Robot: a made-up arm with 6 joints. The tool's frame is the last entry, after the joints. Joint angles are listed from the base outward. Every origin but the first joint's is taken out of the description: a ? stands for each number. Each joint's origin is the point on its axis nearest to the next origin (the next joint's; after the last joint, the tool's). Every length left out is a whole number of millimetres.
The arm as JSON. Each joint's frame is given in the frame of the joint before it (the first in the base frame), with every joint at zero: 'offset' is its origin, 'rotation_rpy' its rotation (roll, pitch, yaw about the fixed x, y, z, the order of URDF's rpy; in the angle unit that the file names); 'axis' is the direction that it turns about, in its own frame. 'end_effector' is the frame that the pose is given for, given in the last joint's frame.
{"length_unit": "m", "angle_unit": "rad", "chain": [
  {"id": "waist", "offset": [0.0, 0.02, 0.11], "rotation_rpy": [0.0, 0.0, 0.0], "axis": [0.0, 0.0, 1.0]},
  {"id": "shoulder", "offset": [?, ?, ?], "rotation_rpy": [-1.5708, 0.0, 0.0], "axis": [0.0, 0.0, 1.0]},
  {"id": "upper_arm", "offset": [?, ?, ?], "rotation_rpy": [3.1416, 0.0, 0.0], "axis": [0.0, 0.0, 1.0]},
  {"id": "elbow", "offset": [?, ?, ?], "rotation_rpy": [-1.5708, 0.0, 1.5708], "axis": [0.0, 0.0, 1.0]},
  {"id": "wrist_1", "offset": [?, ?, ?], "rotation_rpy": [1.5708, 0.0, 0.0], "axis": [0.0, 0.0, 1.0]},
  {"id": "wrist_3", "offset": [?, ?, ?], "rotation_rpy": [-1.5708, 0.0, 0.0], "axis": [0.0, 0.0, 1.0]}
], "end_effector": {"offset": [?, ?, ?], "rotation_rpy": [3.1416, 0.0, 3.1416]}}
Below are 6 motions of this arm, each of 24 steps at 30 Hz.
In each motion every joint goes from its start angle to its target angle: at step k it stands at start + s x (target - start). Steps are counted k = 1, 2, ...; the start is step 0. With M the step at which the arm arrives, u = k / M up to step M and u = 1 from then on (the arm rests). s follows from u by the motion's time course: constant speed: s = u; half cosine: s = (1 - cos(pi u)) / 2; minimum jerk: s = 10 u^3 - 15 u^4 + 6 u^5.
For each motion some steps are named. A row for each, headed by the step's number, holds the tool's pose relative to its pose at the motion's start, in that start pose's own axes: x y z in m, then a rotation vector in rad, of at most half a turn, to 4 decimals.
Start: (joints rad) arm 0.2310 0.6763 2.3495 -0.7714 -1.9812 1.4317
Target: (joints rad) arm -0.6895 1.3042 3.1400 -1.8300 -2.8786 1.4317
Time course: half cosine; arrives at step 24
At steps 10, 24:
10: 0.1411 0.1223 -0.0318 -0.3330 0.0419 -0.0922
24: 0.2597 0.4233 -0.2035 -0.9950 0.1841 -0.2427

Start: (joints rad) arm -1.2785 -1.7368 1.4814 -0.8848 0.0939 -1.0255
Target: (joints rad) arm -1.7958 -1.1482 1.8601 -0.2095 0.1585 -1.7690
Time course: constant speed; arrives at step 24
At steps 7, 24:
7: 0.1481 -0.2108 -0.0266 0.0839 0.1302 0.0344
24: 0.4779 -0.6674 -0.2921 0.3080 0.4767 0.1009

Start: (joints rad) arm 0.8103 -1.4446 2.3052 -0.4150 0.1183 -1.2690
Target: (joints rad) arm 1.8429 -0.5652 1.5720 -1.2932 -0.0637 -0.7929
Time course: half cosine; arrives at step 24
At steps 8, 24:
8: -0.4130 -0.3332 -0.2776 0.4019 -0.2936 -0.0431
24: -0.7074 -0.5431 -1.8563 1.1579 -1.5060 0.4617

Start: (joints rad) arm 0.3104 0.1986 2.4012 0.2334 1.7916 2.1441
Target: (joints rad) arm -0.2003 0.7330 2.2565 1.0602 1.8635 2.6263
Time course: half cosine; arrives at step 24
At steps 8, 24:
8: -0.0248 -0.1234 -0.1314 0.0683 -0.2966 0.0682
24: 0.2103 -0.4625 -0.4988 0.5092 -1.0274 0.4346

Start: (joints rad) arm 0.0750 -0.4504 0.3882 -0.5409 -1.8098 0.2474
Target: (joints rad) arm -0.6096 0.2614 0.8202 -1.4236 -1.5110 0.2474
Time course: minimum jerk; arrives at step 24
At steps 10, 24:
10: -0.1019 -0.1747 0.0536 -0.1311 -0.1731 0.1615
24: -0.0630 -0.6299 0.0567 -0.3098 -0.6719 0.4809

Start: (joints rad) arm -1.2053 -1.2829 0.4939 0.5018 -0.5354 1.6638
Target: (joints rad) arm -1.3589 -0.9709 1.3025 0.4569 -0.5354 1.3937
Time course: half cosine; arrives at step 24
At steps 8, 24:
8: 0.0144 -0.0921 -0.0088 0.1105 0.0630 0.0708
24: 0.0035 -0.3072 -0.0942 0.4801 0.1738 0.2679

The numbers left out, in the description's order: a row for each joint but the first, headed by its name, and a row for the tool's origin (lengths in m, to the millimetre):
shoulder: 0.01 -0.01 0.0
upper_arm: -0.03 -0.68 0.0
elbow: 0.78 -0.01 0.0
wrist_1: 0.01 -0.11 0.0
wrist_3: -0.01 -0.05 0.0
tool: -0.01 0.02 0.0

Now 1 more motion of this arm.
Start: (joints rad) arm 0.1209 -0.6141 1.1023 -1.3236 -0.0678 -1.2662
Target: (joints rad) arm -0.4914 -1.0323 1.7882 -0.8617 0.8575 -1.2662
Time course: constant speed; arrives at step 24
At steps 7, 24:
7: 0.3558 0.0818 -0.0604 -0.4022 0.2343 -0.2833
24: 1.1020 -0.2212 -0.6013 -1.2772 1.1564 -0.3979

